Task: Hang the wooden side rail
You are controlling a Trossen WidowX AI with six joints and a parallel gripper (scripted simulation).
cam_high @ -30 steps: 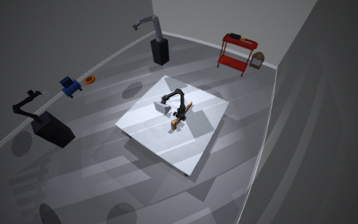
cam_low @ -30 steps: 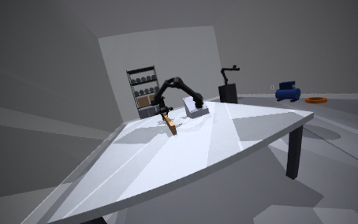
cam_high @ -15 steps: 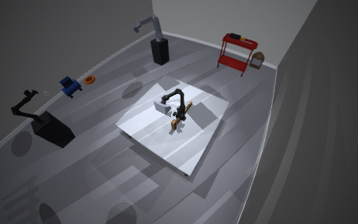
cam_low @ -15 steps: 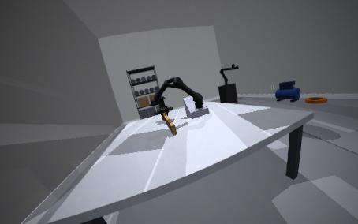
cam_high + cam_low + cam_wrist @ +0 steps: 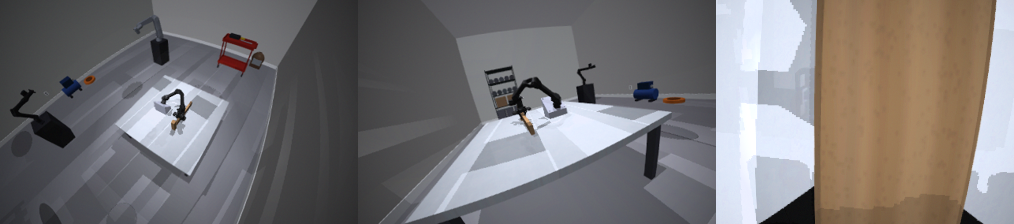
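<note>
My gripper tip is now 2 cm short of the wooden headboard post, 14 cm to the left of it and 4 cm below it.
</note>
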